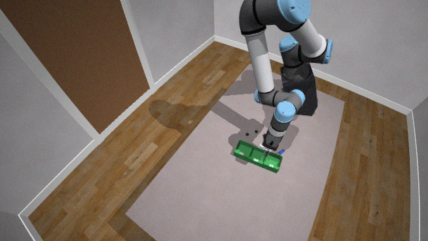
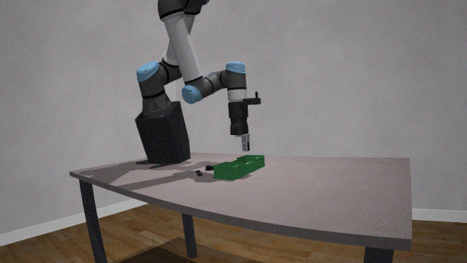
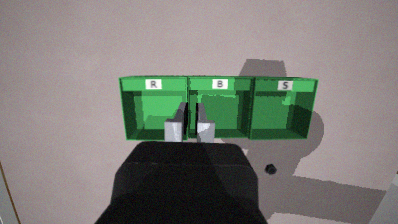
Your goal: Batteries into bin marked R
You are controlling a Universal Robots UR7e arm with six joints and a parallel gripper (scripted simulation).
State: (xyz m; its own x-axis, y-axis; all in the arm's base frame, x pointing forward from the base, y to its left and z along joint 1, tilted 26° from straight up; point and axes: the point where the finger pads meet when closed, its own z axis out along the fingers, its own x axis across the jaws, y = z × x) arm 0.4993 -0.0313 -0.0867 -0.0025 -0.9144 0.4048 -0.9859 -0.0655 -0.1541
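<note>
My gripper is now 9 cm past the blue battery, 9 cm above it and 7 cm to the right of it. The rest, counted from my hand: small white clip (9 cm below, 8 cm behind, 4 cm to the right); then white bolt (10 cm behind, 9 cm below, 3 cm to the left); then green bin row (7 cm below, 4 cm to the right).
</note>
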